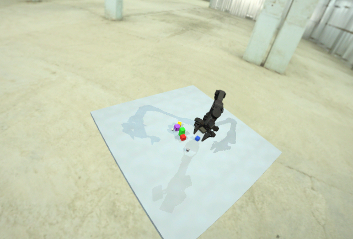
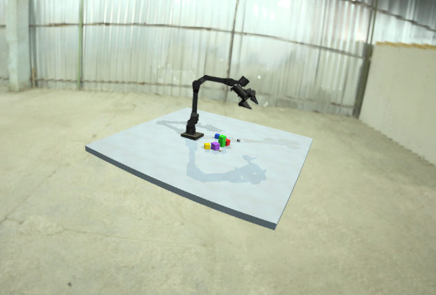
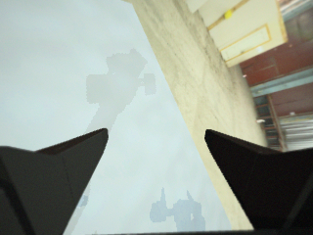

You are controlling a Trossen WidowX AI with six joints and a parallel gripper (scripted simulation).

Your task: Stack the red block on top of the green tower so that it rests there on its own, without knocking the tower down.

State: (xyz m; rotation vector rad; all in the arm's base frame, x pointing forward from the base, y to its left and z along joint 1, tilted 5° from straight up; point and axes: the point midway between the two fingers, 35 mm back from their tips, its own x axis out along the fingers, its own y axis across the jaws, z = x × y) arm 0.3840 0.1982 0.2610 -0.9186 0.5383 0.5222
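Now: the red block 25 cm below my gripper tip, 20 cm to the right of it and 11 cm behind it. From my gripper tip the other things lie so: small grey object (26 cm below, 9 cm to the right, 6 cm behind); purple block (32 cm to the right, 24 cm below, 14 cm behind); blue block (25 cm below, 22 cm behind, 13 cm to the right).
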